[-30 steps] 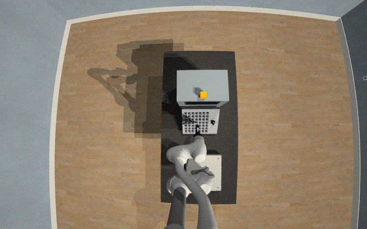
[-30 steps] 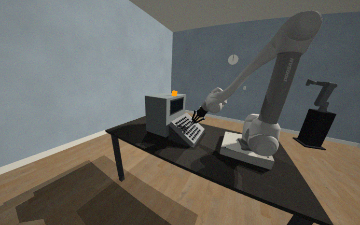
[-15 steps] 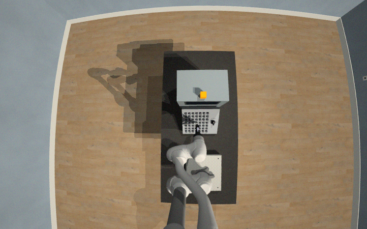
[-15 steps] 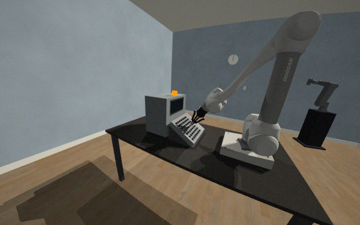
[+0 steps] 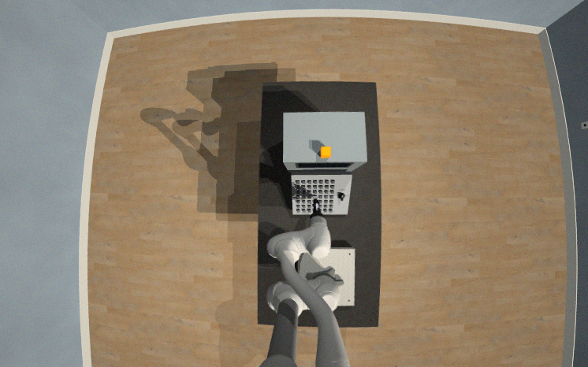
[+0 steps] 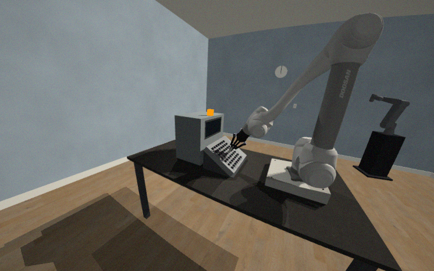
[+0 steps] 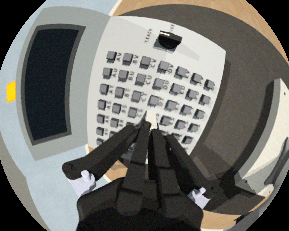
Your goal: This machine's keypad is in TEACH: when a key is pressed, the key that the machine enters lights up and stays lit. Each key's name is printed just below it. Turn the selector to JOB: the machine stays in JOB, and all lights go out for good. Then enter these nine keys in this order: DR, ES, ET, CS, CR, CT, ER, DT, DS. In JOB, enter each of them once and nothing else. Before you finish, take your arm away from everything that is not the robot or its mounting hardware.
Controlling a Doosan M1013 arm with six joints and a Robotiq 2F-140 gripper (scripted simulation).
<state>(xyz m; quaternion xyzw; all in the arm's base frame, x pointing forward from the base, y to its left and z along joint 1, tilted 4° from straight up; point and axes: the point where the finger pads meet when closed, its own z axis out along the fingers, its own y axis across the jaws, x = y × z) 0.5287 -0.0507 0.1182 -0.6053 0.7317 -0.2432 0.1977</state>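
The key is 40 mm to the left of my hand and 50 mm below it. From my hand the other things lie so: sloped keypad (40 mm ahead, 60 mm to the right, 70 mm below); black selector knob (10 mm behind, 160 mm to the right, 20 mm below).
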